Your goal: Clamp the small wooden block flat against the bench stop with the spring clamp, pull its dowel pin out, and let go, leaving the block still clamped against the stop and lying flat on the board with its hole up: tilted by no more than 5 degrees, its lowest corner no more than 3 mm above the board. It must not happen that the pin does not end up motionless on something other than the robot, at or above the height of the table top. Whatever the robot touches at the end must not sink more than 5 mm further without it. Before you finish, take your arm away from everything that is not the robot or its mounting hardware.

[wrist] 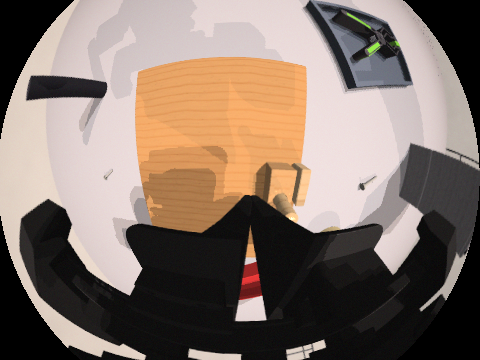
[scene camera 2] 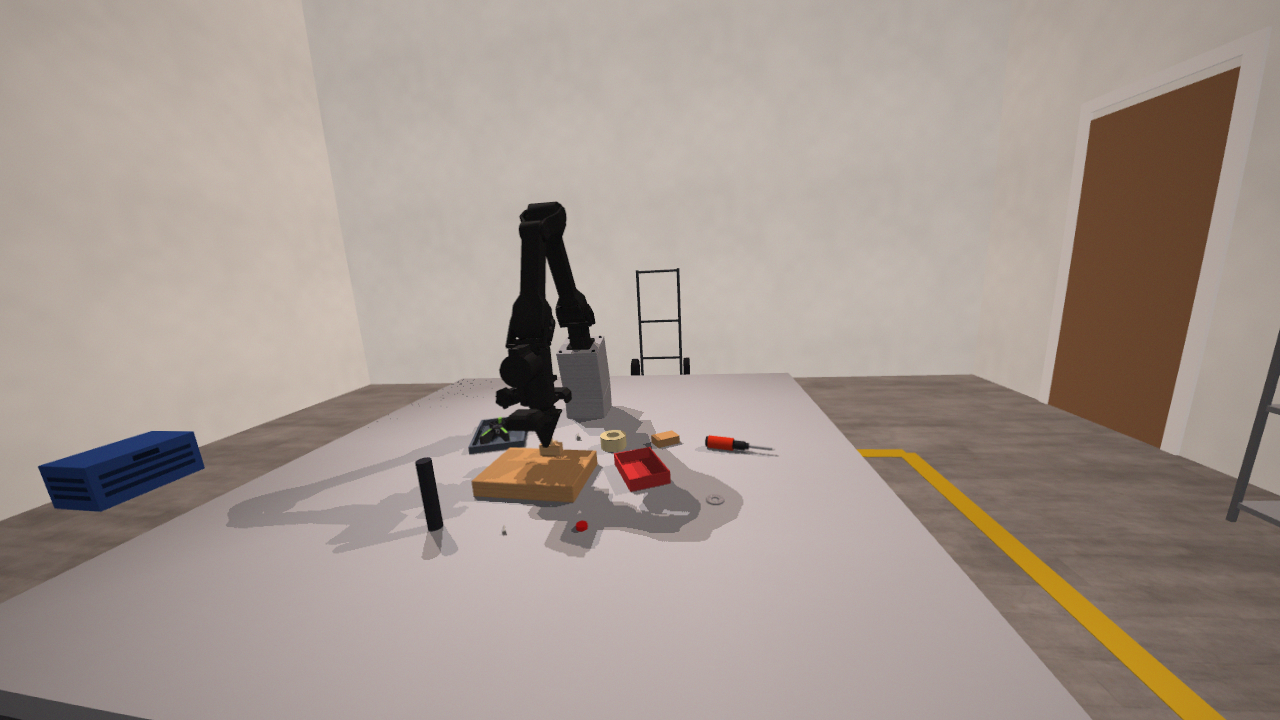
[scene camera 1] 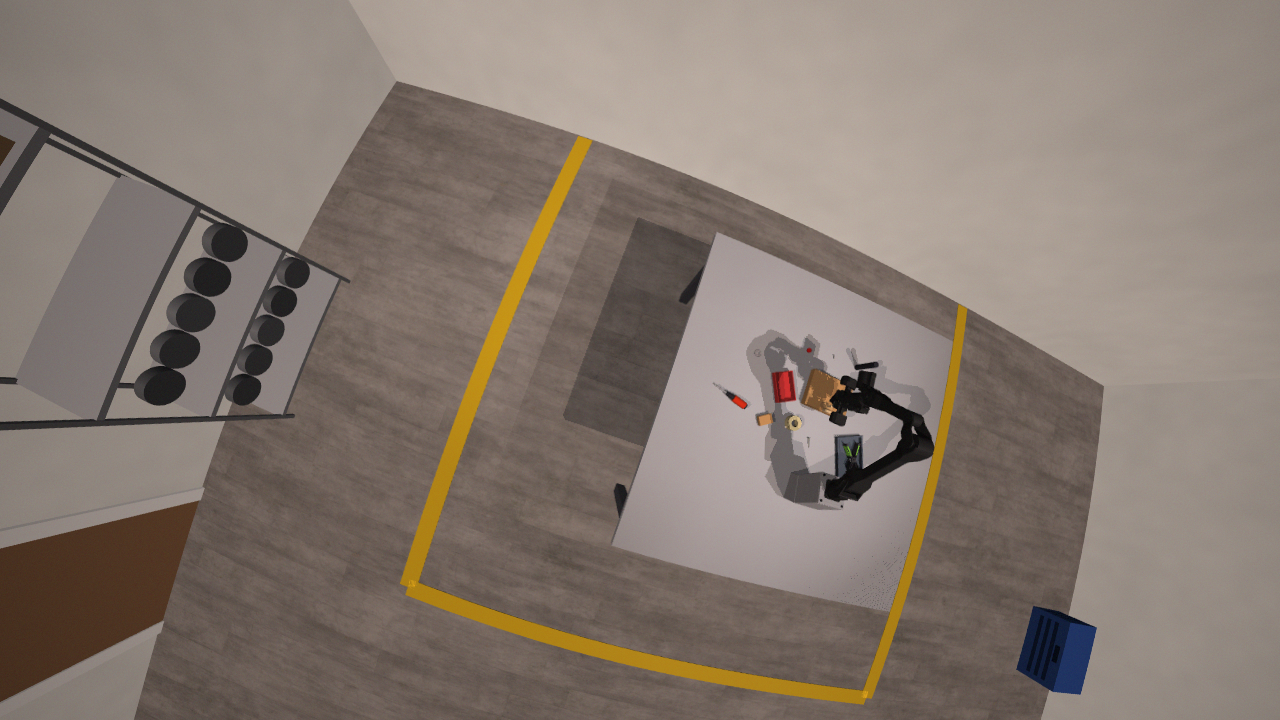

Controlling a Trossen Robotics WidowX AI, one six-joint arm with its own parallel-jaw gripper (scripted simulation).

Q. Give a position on a red tray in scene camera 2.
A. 641, 468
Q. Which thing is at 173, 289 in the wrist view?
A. My gripper.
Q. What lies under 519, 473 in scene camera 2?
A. A wooden board.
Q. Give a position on a wooden board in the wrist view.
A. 205, 128
